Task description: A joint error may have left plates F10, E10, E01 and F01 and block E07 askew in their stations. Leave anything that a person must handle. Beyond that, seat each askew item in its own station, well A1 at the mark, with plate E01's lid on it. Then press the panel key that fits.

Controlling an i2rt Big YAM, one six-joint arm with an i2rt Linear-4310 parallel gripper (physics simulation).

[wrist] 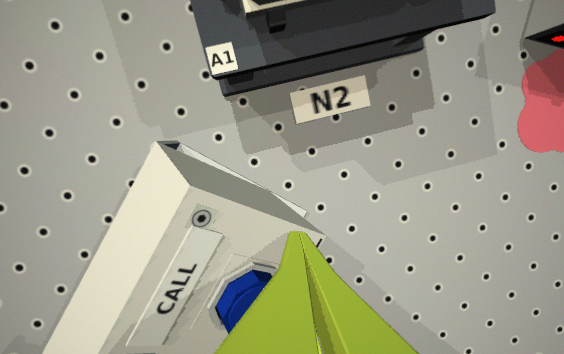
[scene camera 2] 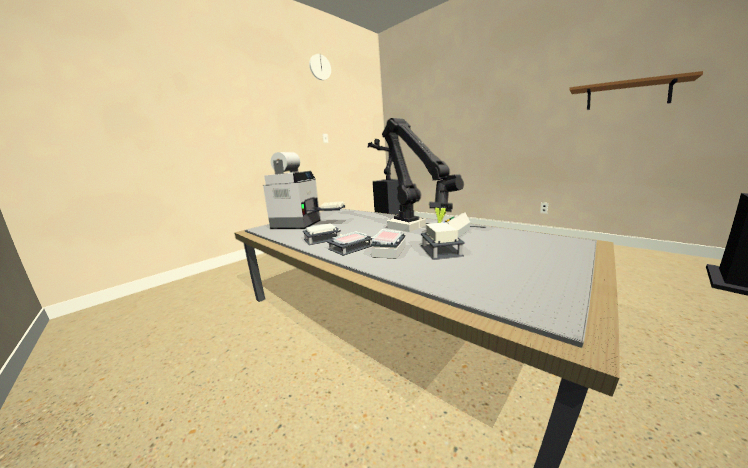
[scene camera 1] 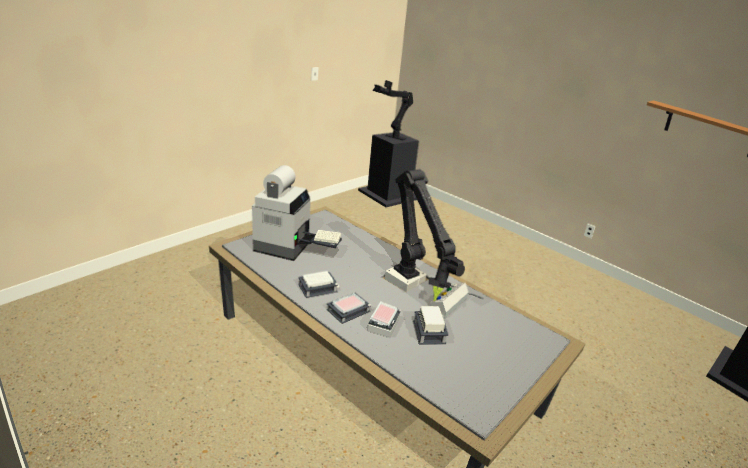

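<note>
My gripper (scene camera 1: 437, 294) (scene camera 2: 440, 216) (wrist: 294, 242) is shut and empty, pointing down at the key panel (scene camera 1: 455, 299) (scene camera 2: 459, 222) (wrist: 107, 250). In the wrist view its tips hide part of the blue key (wrist: 245, 296) beside the CALL label (wrist: 176, 288); contact is unclear. A tall white block or plate (scene camera 1: 432, 318) (scene camera 2: 441, 232) stands on a dark raised station. Two pink-filled plates (scene camera 1: 349, 303) (scene camera 1: 385, 312) and a white plate (scene camera 1: 318, 279) (scene camera 2: 322, 229) sit in stations to its left. Another pale plate (scene camera 1: 327, 237) is on the instrument's arm. Item names and exact seating cannot be read.
The dark station (wrist: 280, 45) behind the N2 label (wrist: 330, 99) has its A1 mark (wrist: 220, 58) at the near left corner. A red-pink patch (wrist: 542, 117) lies right of it. The white instrument (scene camera 1: 278, 226) (scene camera 2: 290, 201) stands at the table's left, showing a green light.
</note>
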